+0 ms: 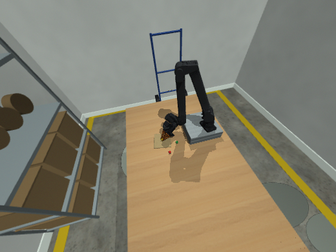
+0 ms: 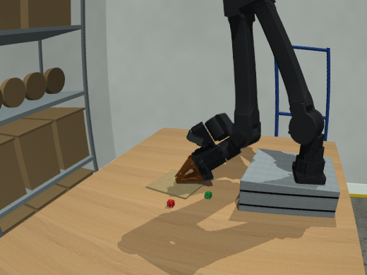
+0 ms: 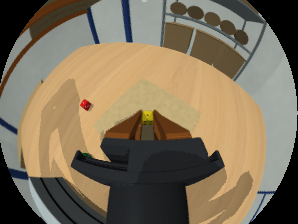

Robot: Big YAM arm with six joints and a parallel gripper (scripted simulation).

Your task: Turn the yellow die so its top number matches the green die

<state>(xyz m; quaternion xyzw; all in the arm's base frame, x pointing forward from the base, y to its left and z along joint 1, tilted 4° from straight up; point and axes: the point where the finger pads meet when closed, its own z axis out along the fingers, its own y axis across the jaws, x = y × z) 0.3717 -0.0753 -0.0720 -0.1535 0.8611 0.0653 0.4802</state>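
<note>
Now: hand 1 cm above the yellow die. Also, from my hand: red die (1 cm behind, 13 cm to the left, 1 cm below); then green die (10 cm behind, 7 cm to the left, 1 cm below); then tan mat (2 cm below).
</note>
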